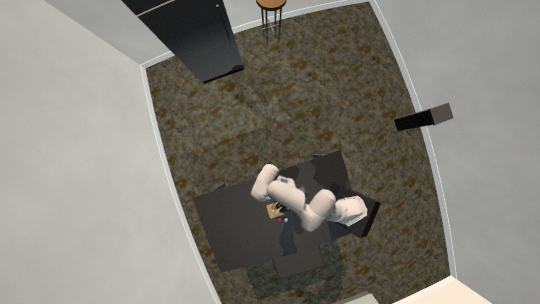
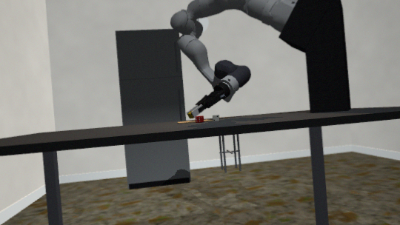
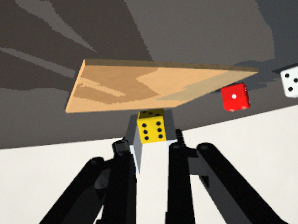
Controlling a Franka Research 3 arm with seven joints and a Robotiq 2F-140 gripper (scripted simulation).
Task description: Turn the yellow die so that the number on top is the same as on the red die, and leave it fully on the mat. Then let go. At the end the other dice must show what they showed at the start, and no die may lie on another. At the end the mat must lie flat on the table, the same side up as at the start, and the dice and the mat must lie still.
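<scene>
My gripper is now 4 cm above the tan mat and 1 cm short of it. Also, from my hand: white die (14 cm to the left, 3 cm below); red die (10 cm to the left, 4 cm ahead, 3 cm below); yellow die (2 cm ahead, 1 cm below).
</scene>
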